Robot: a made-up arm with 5 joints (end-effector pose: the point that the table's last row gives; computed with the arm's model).
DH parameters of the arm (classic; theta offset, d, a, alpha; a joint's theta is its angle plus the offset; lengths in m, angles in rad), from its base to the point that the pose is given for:
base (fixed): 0.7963 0 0.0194 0
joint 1: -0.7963 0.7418 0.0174 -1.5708
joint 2: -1.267 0 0.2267 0
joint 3: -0.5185 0 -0.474 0
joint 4: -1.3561 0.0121 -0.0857 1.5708
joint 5: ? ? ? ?
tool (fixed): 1.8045 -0.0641 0 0
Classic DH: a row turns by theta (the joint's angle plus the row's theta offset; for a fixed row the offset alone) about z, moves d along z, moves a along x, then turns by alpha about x.
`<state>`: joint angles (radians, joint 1 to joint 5).
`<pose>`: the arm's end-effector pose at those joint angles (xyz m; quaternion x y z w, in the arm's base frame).
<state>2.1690 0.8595 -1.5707 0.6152 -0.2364</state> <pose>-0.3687 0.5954 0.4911 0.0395 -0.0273 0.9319 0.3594</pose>
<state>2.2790 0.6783 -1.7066 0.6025 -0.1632</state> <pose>-0.4705 0.5969 0.6914 0.1841 -0.1037 0.9183 0.3349</pose>
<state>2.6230 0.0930 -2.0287 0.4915 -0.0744</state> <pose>-0.4807 0.3089 1.2837 0.6321 -0.1931 0.7320 0.1653</pose>
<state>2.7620 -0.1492 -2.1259 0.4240 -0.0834</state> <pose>-0.3340 0.1647 1.4393 0.7776 -0.1833 0.5948 0.0887</pose>
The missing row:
joint 5: -1.3371 0 0.0237 3.1416
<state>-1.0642 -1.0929 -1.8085 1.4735 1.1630</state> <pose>-0.0081 0.0694 1.4279 0.0323 -0.6540 -0.6782 0.3336</pose>
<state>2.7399 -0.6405 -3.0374 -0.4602 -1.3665</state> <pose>0.4665 -0.1808 1.2471 0.5569 -0.6793 -0.4234 0.2217</pose>
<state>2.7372 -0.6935 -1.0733 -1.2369 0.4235</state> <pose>-0.2634 0.1397 1.2140 0.9976 0.0095 0.0631 0.0277</pose>
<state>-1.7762 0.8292 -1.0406 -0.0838 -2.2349</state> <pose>-0.0750 -0.5192 0.3762 -0.1334 0.0619 0.2249 0.9632</pose>
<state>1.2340 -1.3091 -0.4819 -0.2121 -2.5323</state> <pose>0.0767 0.2786 1.1837 0.5092 0.6710 -0.5129 0.1656</pose>
